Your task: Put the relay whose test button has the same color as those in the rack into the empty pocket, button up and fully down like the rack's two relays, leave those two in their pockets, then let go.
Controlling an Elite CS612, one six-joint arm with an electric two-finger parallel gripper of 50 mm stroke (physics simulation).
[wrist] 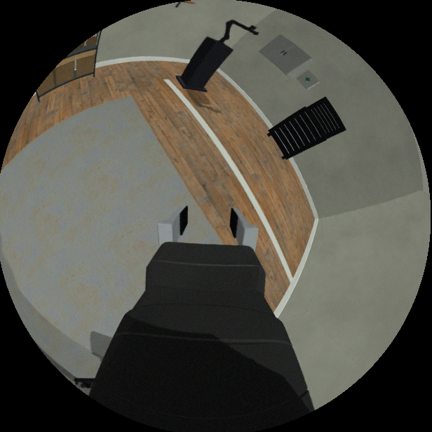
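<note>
My gripper (208, 215) is open, its two black-padded fingertips wide apart, with no relay between them. It hangs over the edge of the grey-blue table top (90, 200), and part of the wooden floor shows between and beyond the fingers. The rack, its two relays, the empty pocket and the loose relays cannot be made out in the wrist view. A small dark object (84, 382) is cut off at the lower left beside the gripper body; what it is cannot be told.
Past the table edge lies a wooden floor (200, 170) with a white line (231, 167). A dark stand (206, 65), a black slatted object (307, 127) and a grey cabinet (285, 55) are far off near the walls. A shelf unit (94, 62) shows at the upper left.
</note>
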